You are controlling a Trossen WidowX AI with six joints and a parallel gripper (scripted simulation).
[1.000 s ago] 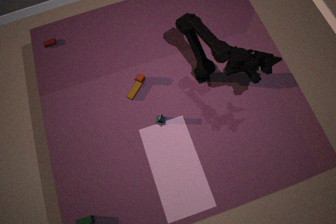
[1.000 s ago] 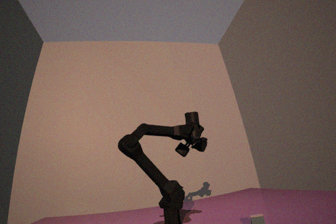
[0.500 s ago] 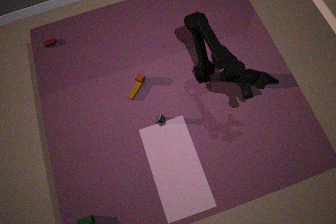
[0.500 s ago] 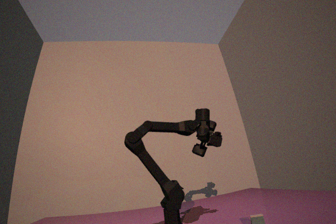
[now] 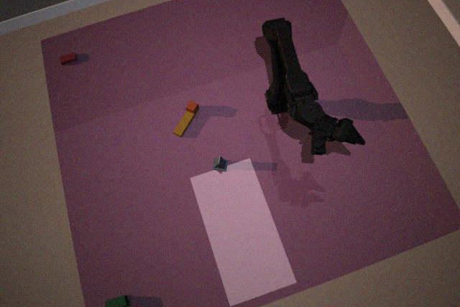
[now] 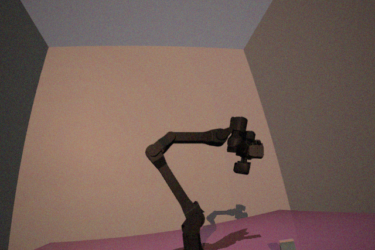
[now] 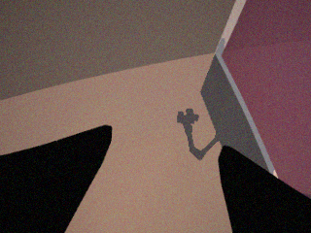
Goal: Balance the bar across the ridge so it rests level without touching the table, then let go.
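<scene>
My gripper tip is now 430 mm short of the bar, 400 mm to the left of it and 280 mm above it. Also, from my gripper tip: green block: 850 mm ahead, 170 mm to the left, 280 mm below; then red block: 850 mm ahead, 830 mm to the right, 290 mm below.
</scene>
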